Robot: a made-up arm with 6 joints.
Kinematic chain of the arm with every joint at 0, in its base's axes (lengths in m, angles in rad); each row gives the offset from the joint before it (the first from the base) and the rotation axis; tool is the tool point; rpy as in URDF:
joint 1: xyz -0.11 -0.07 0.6 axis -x
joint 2: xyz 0.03 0.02 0 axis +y
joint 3: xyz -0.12 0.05 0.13 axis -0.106 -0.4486 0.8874
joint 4: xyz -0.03 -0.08 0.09 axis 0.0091 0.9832 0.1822
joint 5: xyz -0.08 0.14 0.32 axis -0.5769 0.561 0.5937
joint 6: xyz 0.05 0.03 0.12 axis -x
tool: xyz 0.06 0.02 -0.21 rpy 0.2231 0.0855 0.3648
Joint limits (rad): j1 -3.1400..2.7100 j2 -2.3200..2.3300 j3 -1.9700..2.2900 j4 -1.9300..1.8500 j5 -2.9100..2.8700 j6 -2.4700..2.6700
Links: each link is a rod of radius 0.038 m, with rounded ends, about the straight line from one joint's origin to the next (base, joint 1, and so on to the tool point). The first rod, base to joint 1, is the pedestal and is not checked.
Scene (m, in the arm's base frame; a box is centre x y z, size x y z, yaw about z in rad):
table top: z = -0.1
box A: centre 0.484 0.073 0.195 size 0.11 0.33 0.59 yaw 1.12
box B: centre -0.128 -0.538 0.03 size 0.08 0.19 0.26 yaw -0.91
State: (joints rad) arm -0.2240 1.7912 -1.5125 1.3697 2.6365 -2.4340
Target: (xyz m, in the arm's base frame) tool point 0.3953 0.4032 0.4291
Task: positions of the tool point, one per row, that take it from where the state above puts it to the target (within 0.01 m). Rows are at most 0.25 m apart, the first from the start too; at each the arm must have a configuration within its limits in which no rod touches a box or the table.
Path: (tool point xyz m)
1: 0.2405 -0.1203 0.1715
2: 0.1495 -0.0811 0.1426
3: 0.2372 0.1154 0.1536
4: 0.3191 0.2931 0.2564
5: 0.3953 0.4032 0.4291

